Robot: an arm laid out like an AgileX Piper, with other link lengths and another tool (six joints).
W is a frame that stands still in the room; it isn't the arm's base.
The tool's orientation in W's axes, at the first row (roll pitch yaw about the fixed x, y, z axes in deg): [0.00 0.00 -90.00]
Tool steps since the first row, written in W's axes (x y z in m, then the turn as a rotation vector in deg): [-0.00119 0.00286 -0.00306 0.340 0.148 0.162]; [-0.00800 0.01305 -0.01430 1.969 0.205 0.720]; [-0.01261 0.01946 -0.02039 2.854 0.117 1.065]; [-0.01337 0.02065 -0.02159 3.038 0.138 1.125]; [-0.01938 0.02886 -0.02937 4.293 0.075 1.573]
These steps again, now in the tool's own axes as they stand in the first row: [-0.00286 -0.00119 -0.00306 -0.148 0.340 0.162]; [-0.01305 -0.00800 -0.01430 -0.205 1.969 0.720]; [-0.01946 -0.01261 -0.02039 -0.117 2.854 1.065]; [-0.02065 -0.01337 -0.02159 -0.138 3.038 1.125]; [-0.02886 -0.01938 -0.02937 -0.075 4.293 1.573]
